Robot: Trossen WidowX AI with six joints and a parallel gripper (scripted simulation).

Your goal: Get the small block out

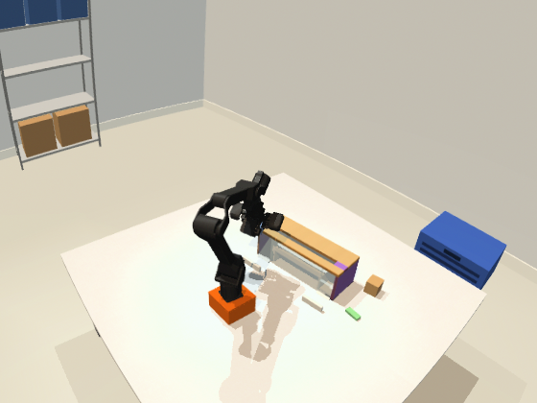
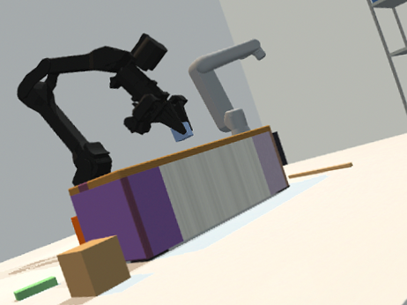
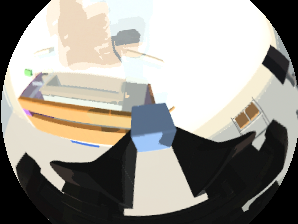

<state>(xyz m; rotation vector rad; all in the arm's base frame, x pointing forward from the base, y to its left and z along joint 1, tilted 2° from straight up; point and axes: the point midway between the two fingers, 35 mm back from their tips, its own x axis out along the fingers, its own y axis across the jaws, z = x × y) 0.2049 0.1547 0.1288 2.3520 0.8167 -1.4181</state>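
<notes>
Right now the blue block is 1 cm to the right of my gripper tip, 1 cm behind it and 1 cm above it. Also, from my gripper tip: thin wooden stick: 18 cm to the left, 17 cm below, 16 cm ahead; then tan cube: 37 cm to the right, 29 cm ahead, 14 cm below; then long box: 13 cm to the right, 11 cm below, 11 cm ahead.
</notes>
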